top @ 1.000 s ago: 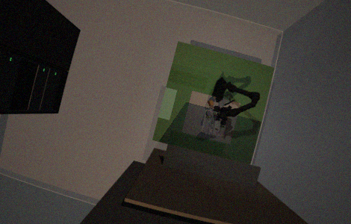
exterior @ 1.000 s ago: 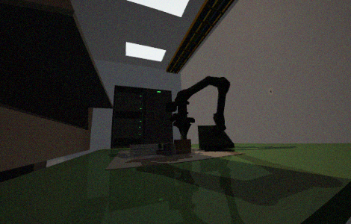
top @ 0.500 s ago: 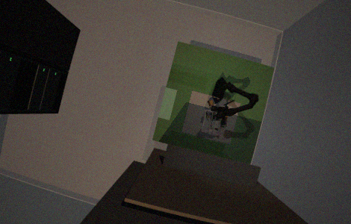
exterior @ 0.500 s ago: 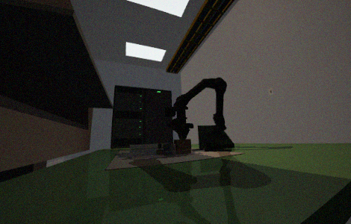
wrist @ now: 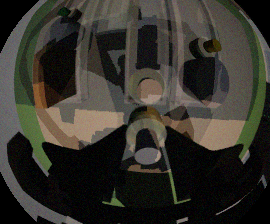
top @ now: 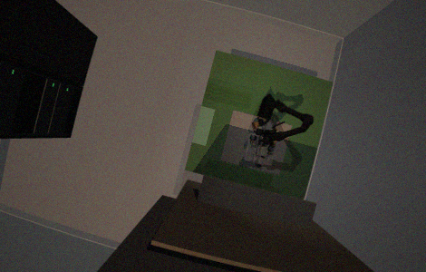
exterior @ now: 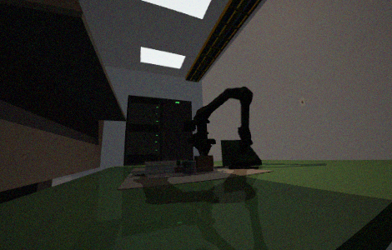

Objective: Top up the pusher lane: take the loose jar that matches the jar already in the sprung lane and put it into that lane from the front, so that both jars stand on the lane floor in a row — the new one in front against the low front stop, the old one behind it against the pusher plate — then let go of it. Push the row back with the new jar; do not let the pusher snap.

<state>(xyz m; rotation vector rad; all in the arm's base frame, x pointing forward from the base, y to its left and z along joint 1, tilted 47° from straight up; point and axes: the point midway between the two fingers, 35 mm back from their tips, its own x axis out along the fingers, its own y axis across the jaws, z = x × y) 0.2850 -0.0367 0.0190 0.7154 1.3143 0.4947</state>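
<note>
The tan mat lies 100 mm ahead of my gripper tip, 30 mm to the right of it and 60 mm below it. Also, from my gripper tip: lane rack: 190 mm ahead, 10 mm to the left, 40 mm below.
</note>
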